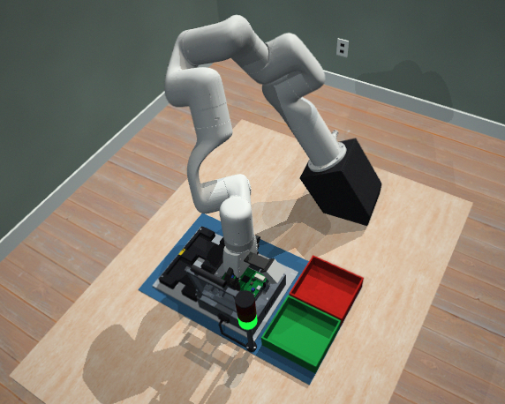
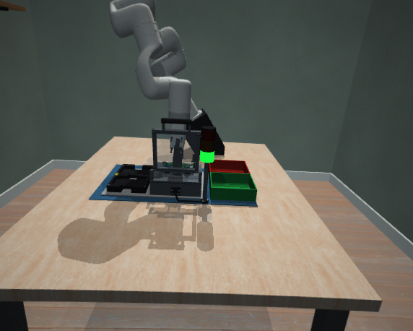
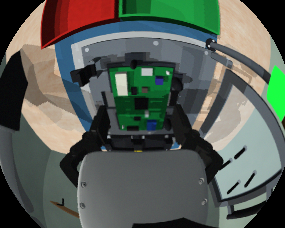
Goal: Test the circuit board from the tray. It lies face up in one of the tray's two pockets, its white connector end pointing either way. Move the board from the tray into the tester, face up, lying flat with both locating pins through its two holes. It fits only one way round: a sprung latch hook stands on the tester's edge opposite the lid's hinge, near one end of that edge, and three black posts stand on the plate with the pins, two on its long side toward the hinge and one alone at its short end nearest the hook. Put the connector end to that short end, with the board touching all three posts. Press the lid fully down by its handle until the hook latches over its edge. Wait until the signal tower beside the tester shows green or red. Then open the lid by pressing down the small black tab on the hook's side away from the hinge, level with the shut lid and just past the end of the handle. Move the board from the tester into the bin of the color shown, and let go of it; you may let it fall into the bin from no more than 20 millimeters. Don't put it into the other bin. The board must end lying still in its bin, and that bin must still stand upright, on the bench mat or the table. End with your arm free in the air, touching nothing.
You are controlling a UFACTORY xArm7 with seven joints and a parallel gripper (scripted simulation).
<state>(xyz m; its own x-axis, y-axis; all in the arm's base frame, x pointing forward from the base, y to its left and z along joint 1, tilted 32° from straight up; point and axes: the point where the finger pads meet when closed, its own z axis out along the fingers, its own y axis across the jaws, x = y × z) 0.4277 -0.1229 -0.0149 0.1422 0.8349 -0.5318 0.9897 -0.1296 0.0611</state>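
Right now my hand is 20 mm above the green circuit board. The rest, counted from my hand: clear lid 120 mm ahead, 90 mm above, 20 mm to the right; tester plate 30 mm below, 10 mm to the left, 10 mm ahead; green bin 190 mm to the left, 80 mm below, 70 mm ahead.
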